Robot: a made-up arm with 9 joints. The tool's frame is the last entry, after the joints.
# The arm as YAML. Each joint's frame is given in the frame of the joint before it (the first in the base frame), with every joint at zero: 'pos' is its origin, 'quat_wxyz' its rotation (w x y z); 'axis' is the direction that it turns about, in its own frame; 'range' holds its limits. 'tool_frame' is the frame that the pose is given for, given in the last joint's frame.
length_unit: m
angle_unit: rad
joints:
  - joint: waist
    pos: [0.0, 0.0, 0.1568]
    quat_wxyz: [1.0, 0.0, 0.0, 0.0]
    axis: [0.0, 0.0, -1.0]
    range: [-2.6, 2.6]
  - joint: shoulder
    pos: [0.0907, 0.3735, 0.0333]
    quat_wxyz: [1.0, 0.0, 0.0, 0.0]
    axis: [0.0, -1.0, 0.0]
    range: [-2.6, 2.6]
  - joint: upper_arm
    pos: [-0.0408, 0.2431, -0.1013]
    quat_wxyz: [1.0, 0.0, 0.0, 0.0]
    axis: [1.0, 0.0, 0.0]
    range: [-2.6, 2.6]
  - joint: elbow
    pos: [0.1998, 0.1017, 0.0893]
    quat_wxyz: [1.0, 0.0, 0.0, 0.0]
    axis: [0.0, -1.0, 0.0]
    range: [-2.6, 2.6]
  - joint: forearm
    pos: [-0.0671, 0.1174, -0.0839]
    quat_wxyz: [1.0, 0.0, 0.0, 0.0]
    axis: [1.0, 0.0, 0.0]
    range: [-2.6, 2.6]
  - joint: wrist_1
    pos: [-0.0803, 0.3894, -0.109]
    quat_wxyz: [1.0, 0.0, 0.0, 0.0]
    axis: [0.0, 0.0, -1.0]
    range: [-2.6, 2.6]
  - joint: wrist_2
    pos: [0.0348, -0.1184, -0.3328]
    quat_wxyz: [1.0, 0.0, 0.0, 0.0]
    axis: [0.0, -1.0, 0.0]
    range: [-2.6, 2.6]
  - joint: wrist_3
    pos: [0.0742, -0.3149, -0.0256]
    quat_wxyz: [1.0, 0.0, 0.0, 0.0]
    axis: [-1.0, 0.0, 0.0]
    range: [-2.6, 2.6]
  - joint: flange
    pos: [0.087, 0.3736, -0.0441]
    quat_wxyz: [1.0, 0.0, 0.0, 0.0]
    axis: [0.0, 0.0, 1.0]
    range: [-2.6, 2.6]
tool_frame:
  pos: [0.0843, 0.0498, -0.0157]
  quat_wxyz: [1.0, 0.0, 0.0, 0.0]
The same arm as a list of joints. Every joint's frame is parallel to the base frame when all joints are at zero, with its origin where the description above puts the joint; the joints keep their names.
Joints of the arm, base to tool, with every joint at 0 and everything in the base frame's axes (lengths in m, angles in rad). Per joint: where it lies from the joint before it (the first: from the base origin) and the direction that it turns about. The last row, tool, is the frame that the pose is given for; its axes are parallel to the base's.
waist: axis -z xyz 0 0 0.1568
shoulder: axis -y xyz 0.0907 0.3735 0.0333
upper_arm: axis +x xyz -0.0408 0.2431 -0.1013
elbow: axis -y xyz 0.1998 0.1017 0.0893
forearm: axis +x xyz -0.0671 0.1174 -0.0839
wrist_1: axis -z xyz -0.0803 0.3894 -0.109
wrist_2: axis -y xyz 0.0348 -0.1184 -0.3328
wrist_3: axis -x xyz 0.0742 -0.3149 -0.0256
flange: axis +z xyz 0.087 0.3736 -0.0441
tool: xyz 0.0843 0.0498 -0.0157
Joint limits (rad, base to tool): -2.6..2.6 -2.6..2.6 -2.6..2.6 -2.6..2.6 -2.6..2.6 -2.6..2.6 -2.6..2.6 -2.6..2.6 -2.6..2.6

